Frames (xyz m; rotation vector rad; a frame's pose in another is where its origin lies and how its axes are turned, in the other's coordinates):
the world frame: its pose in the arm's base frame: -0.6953 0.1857 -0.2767 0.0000 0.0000 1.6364
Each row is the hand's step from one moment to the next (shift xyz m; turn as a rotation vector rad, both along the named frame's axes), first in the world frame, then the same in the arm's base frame.
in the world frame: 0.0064 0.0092 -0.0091 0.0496 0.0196 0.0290
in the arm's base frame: -0.0096 0.0058 -0.0091 -0.0228 0.0482 0.0290
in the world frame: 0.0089 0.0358 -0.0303 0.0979 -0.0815 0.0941
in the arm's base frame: -0.0363 0.0065 -0.0303 0.0749 0.1030 0.0941
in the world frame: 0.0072 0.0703 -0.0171 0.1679 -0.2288 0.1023
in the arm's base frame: -0.0706 0.0026 -0.0171 0.2173 0.1825 0.1023
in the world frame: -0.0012 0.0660 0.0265 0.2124 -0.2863 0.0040
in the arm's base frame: -0.0658 -0.0055 0.0265 0.2718 0.2307 0.0040
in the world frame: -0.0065 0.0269 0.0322 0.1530 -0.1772 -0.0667
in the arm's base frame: -0.0264 -0.0082 0.0322 0.1668 0.1643 -0.0667
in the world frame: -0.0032 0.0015 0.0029 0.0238 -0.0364 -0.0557
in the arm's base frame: -0.0013 -0.0033 0.0029 0.0348 0.0261 -0.0557
